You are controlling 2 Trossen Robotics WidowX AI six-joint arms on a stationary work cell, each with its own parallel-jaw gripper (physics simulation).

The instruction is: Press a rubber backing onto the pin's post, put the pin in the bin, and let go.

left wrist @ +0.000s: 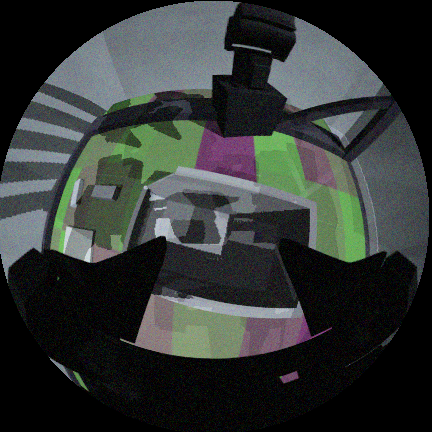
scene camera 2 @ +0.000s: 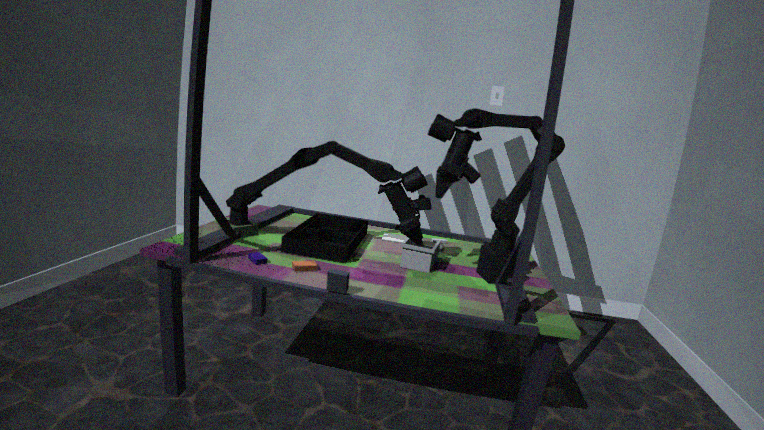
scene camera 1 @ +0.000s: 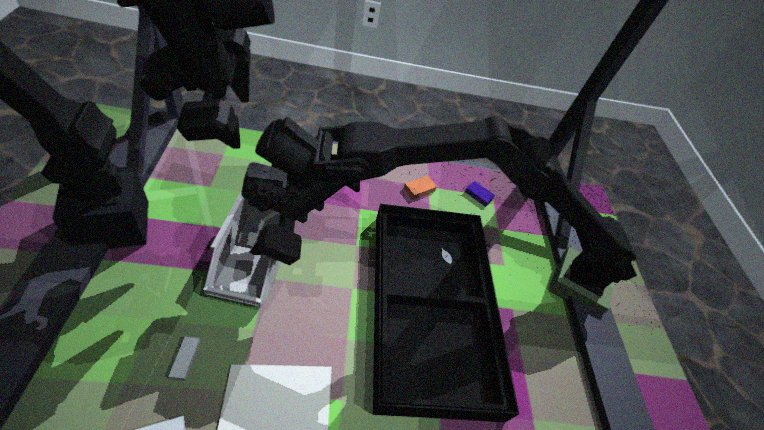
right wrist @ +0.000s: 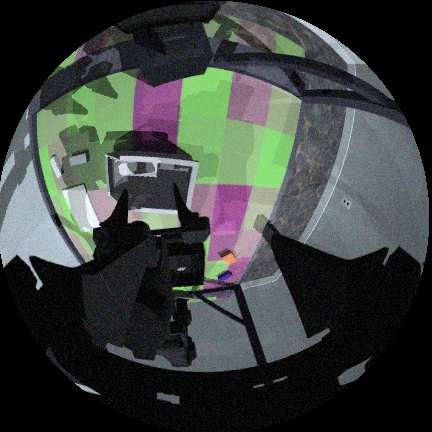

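Where they show: left gripper, fingertip midpoint: [left wrist: 224, 243] [scene camera 2: 421, 242] [scene camera 1: 256, 230] [right wrist: 148, 186]; right gripper, fingertip midpoint: [scene camera 2: 438, 198] [scene camera 1: 241, 124] [right wrist: 211, 241]; left arm's base at its link origin: [scene camera 2: 238, 222] [scene camera 1: 588, 276] [right wrist: 180, 300]; right arm's base at its link origin: [left wrist: 247, 82] [scene camera 2: 502, 250] [scene camera 1: 96, 190] [right wrist: 170, 37].
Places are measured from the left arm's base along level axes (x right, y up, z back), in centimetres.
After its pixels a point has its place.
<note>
A grey open bin [scene camera 1: 232, 296] {y -0.5, x -41.8, z -51.1 cm} [scene camera 2: 418, 259] {y -0.2, x -25.2, z -58.3 cm} [right wrist: 194, 182] {y 3.8, x -24.9, z -59.3 cm} stands on the table. My left gripper [scene camera 1: 267, 235] {y 3.3, x -31.7, z -54.8 cm} [scene camera 2: 419, 241] {y 3.3, x -31.7, z -54.8 cm} [left wrist: 224, 243] {y 3.3, x -31.7, z -54.8 cm} [right wrist: 148, 186] {y 3.3, x -31.7, z -54.8 cm} is open and points down at the bin's opening, with nothing between its fingers. My right gripper [scene camera 2: 439, 192] {y 19.4, x -26.2, z -61.2 cm} is open, empty and high above the table. A small pale leaf-shaped thing [scene camera 1: 446, 255] {y -3.2, x -10.6, z -25.4 cm} [right wrist: 181, 269] {y -3.0, x -10.5, z -25.0 cm}, possibly the pin, lies in a compartment of the black tray [scene camera 1: 378, 320] {y 0.6, x -32.3, z -29.4 cm} [scene camera 2: 320, 248] {y -0.5, x -6.9, z -34.4 cm}. Inside the bin I see bright and dark patches; I cannot make out a pin or rubber backing there.
An orange block [scene camera 1: 420, 185] {y -2.2, x 2.3, z -38.1 cm} [scene camera 2: 304, 265] {y -2.2, x 3.8, z -39.4 cm} [right wrist: 229, 258] {y -2.2, x 2.4, z -38.4 cm} and a blue block [scene camera 1: 479, 193] {y -2.4, x 9.2, z -26.1 cm} [scene camera 2: 257, 258] {y -2.4, x 11.3, z -27.8 cm} [right wrist: 225, 275] {y -2.4, x 9.5, z -27.2 cm} lie beyond the black tray in scene camera 1. A white panel [scene camera 1: 278, 400] {y -3.3, x -49.5, z -35.6 cm} and a grey bar [scene camera 1: 184, 357] {y -2.6, x -52.2, z -50.7 cm} lie near the bottom of that view.
</note>
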